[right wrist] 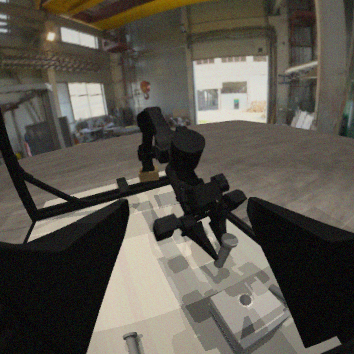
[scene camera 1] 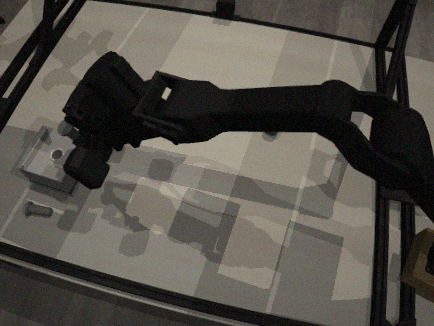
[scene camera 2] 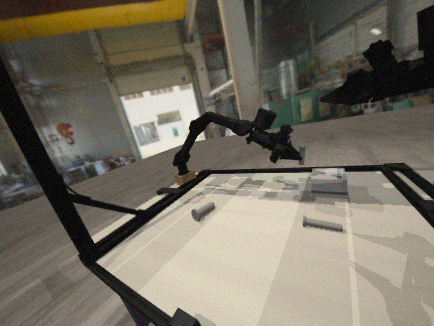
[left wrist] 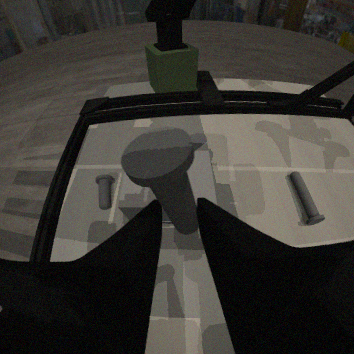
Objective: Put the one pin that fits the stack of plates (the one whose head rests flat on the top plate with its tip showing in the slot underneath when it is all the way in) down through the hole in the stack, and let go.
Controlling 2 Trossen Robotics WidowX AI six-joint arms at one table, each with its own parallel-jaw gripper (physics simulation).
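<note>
My left gripper (scene camera 2: 300, 158) (left wrist: 178, 205) (right wrist: 222, 256) is shut on a grey pin (scene camera 1: 65, 128) (scene camera 2: 302, 154) (left wrist: 157, 155) (right wrist: 228, 242), head up, shank roughly upright. It hangs in the air near the stack of plates (scene camera 1: 42, 165) (scene camera 2: 328, 182) (right wrist: 227, 305), above and to the left of it in scene camera 2. The top plate's round hole shows uncovered in scene camera 1 and the right wrist view. The slot is hard to make out. My right gripper is open and empty, high up. In scene camera 1 the left arm hides the left fingertips.
A short pin (scene camera 1: 39, 210) (left wrist: 105, 191) lies beside the stack. A long thin pin (scene camera 2: 322, 224) (left wrist: 304, 197) (right wrist: 131, 342) lies on the stack's other side. A thick pin (scene camera 1: 270, 135) (scene camera 2: 203, 211) lies farther off, partly under the arm in scene camera 1. Black rails edge the table.
</note>
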